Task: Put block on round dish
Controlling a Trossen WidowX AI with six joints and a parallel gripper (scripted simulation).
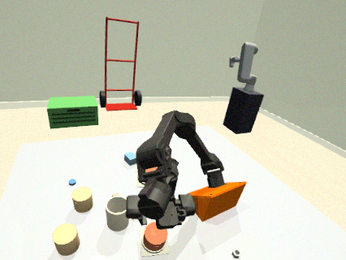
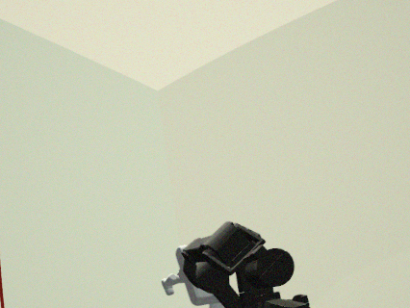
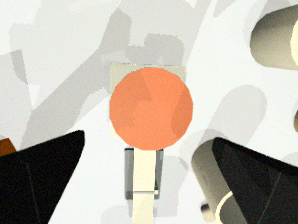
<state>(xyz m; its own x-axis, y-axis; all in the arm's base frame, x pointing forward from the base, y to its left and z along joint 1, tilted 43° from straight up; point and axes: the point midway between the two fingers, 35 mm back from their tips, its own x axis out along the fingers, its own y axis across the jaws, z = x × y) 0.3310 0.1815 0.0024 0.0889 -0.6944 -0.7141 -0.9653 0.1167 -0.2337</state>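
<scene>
Right now my gripper tip is 6 cm above the orange cup, 2 cm to the right of it and 1 cm short of it. The rest, counted from my gripper tip: beige mug 12 cm to the right, 10 cm ahead, 8 cm below; hex nut 25 cm behind, 13 cm to the left, 11 cm below; white block 8 cm below.
</scene>
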